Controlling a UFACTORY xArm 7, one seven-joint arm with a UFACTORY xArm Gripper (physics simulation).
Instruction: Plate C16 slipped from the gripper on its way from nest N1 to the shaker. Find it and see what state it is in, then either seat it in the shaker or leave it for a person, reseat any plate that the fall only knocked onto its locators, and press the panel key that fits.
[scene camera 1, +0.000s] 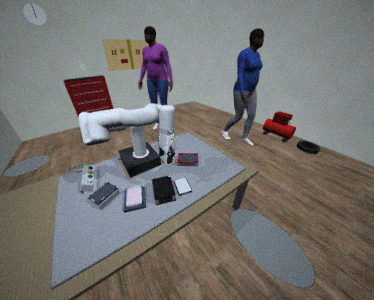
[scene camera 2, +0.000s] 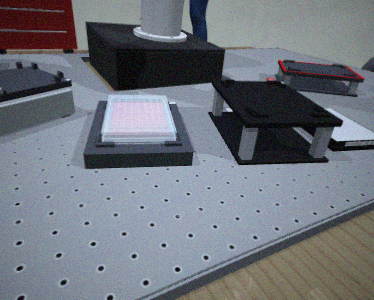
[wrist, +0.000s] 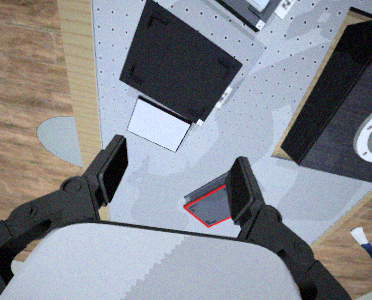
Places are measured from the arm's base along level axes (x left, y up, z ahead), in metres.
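Pixels of known places: gripper, fingertip midpoint: (scene camera 1: 165, 159) (wrist: 180, 159); arm's base at its link origin: (scene camera 1: 140, 153) (scene camera 2: 160, 36).
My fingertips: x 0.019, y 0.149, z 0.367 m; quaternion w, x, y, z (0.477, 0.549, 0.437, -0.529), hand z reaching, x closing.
Note:
Ahead of a thing's pixels: the offset from my fingertips to its middle. "spot": to the spot under its first point.
My gripper (scene camera 1: 167, 159) (wrist: 180, 159) is open and empty, above the table near the red-edged stand (scene camera 1: 188, 159) (scene camera 2: 322, 70) (wrist: 210, 206). Nest N1 @[dz +0.022, dx -0.053, dy -0.195 m] (scene camera 1: 163, 189) (scene camera 2: 280, 102) (wrist: 180, 62) is a raised black platform with a bare top. A flat white-topped, dark-edged piece @[dz +0.059, dx +0.067, dy -0.220 m] (scene camera 1: 183, 185) (scene camera 2: 347, 129) (wrist: 158, 125) lies beside it; no plate name is readable on it. A clear-lidded pink plate @[dz -0.049, dx -0.217, dy -0.193 m] (scene camera 1: 134, 196) (scene camera 2: 140, 117) rests on a dark base @[dz -0.049, dx -0.217, dy -0.213 m] (scene camera 1: 142, 206) (scene camera 2: 140, 159); I cannot tell whether it sits flush. The shaker @[spot: dz -0.148, dx -0.358, dy -0.172 m] (scene camera 1: 104, 194) (scene camera 2: 35, 105) has a dark top with corner posts and carries no visible plate.
The button panel @[dz -0.396, dx -0.417, dy -0.185 m] (scene camera 1: 88, 178) stands at the table's left, behind the shaker. The arm's black pedestal (scene camera 1: 131, 162) (scene camera 2: 170, 65) (wrist: 335, 145) stands behind the nests. Two people, in purple (scene camera 1: 156, 62) and in blue (scene camera 1: 249, 70), are beyond the table.

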